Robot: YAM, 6 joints.
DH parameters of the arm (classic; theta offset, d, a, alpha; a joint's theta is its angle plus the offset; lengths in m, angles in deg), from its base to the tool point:
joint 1: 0 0.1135 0.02 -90
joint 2: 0 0 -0.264 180
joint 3: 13.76 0 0.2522 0
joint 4: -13.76 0 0.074 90
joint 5: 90 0 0 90
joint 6: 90 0.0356 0 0
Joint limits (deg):
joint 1: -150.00..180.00
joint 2: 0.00..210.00
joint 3: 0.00..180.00
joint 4: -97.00..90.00
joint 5: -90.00..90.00
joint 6: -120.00..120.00
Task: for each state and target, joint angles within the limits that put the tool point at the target. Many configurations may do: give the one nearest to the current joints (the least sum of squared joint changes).
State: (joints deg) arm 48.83 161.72 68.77 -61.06 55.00 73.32
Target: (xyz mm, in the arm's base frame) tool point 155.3 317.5 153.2
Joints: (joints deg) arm 68.76 119.24 81.80 -69.79 56.69 73.32
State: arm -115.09 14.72 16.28 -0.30 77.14 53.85
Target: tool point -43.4 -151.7 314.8
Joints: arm -93.71 40.09 33.69 5.71 70.21 53.85
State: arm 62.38 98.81 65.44 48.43 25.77 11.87
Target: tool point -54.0 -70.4 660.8
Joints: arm 45.38 52.78 108.33 54.78 18.01 11.87
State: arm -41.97 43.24 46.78 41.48 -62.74 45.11
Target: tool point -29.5 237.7 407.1
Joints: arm -74.68 0.00 59.63 81.81 -74.84 45.11
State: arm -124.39 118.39 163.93 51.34 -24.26 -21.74
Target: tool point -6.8 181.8 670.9
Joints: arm -84.73 84.36 179.96 52.77 -16.18 -21.74
